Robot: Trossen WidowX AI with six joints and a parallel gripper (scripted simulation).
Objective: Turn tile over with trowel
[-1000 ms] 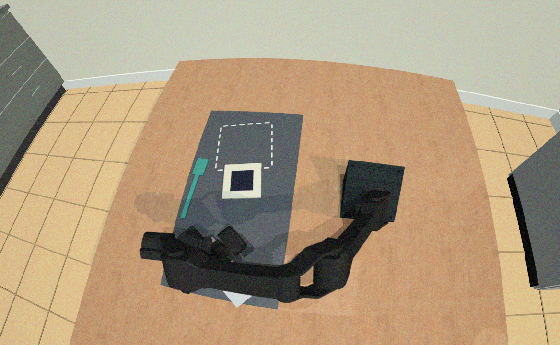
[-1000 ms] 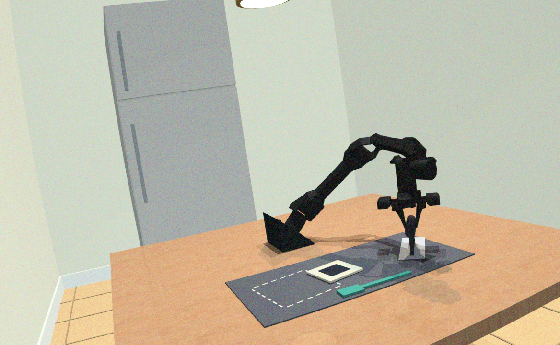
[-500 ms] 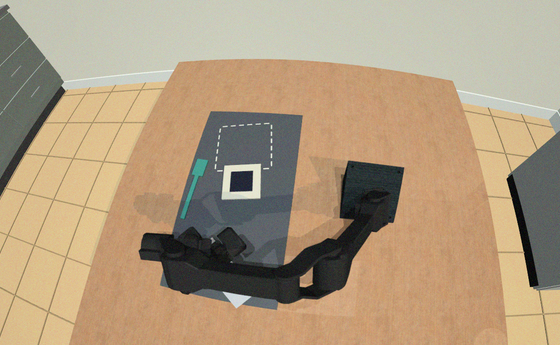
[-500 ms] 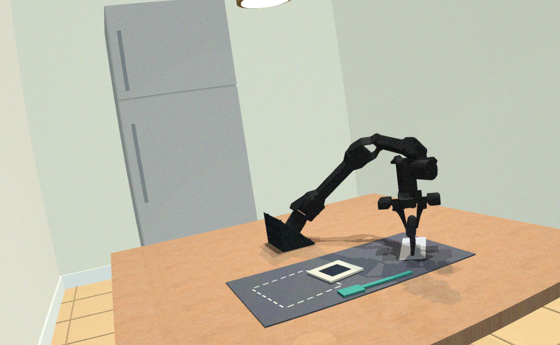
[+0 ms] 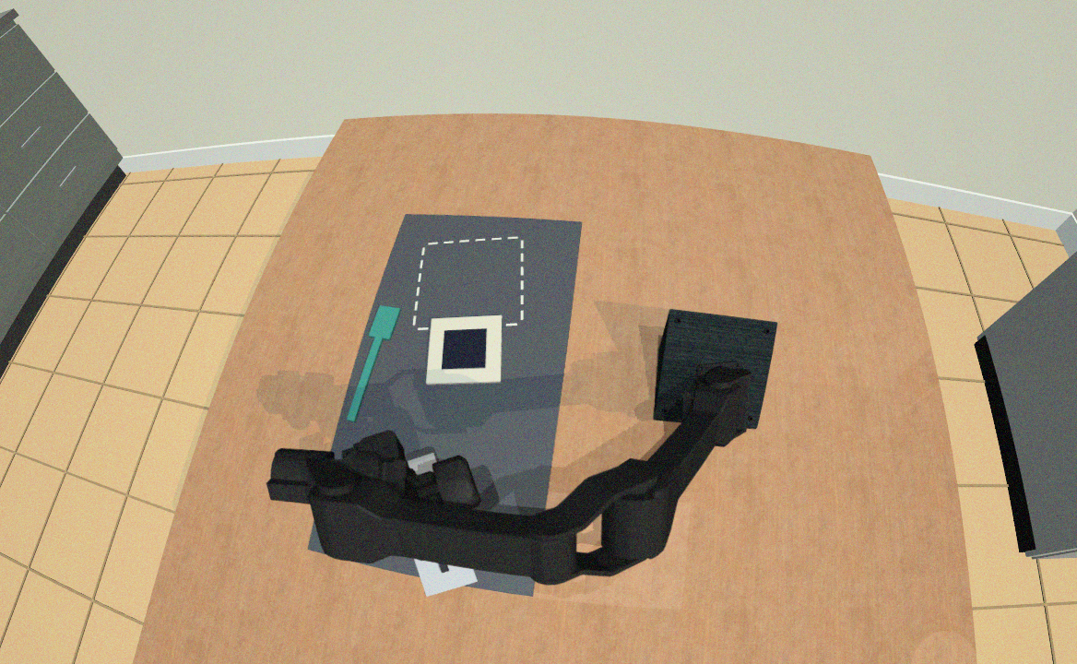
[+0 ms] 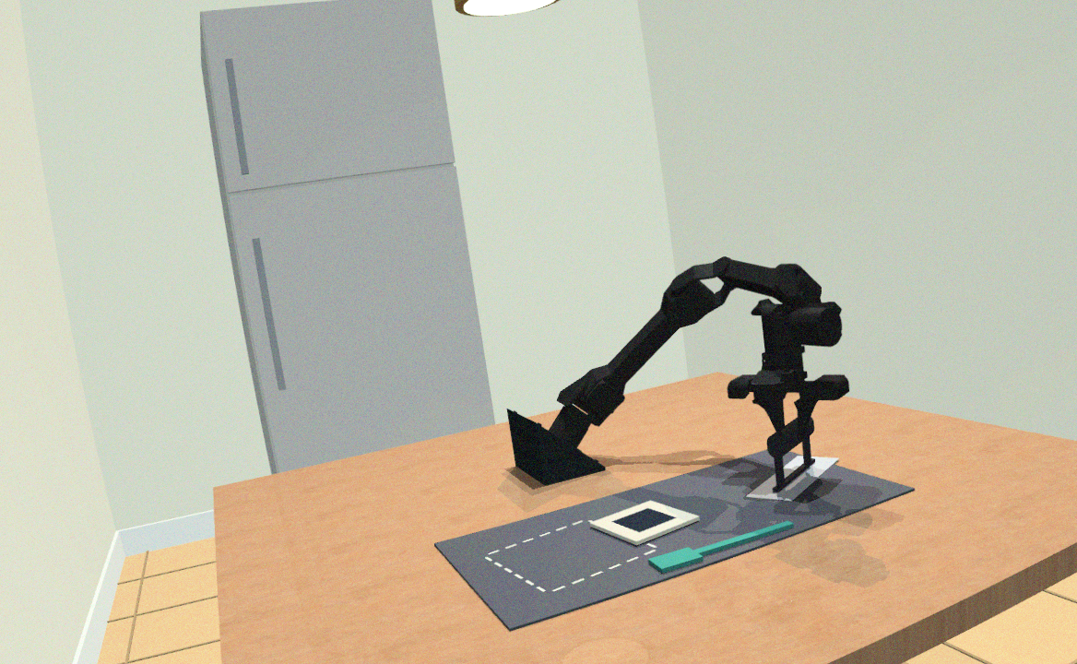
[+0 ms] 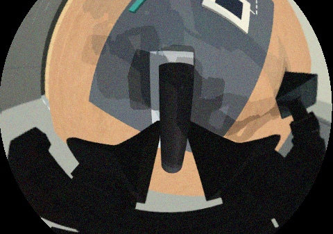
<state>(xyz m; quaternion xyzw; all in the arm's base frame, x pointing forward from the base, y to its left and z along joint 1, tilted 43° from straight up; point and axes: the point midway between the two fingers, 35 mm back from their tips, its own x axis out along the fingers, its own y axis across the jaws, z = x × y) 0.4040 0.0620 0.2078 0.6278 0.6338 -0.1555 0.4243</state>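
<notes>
Now: the trowel 1 cm ahead of my gripper tip, 2 cm to the right of it and 3 cm below it. Also, from my gripper tip: teal flat tool 11 cm ahead, 28 cm to the right, 6 cm below; then cream tile 4 cm behind, 28 cm to the right, 6 cm below; then grey mat 2 cm behind, 24 cm to the right, 8 cm below.
</notes>
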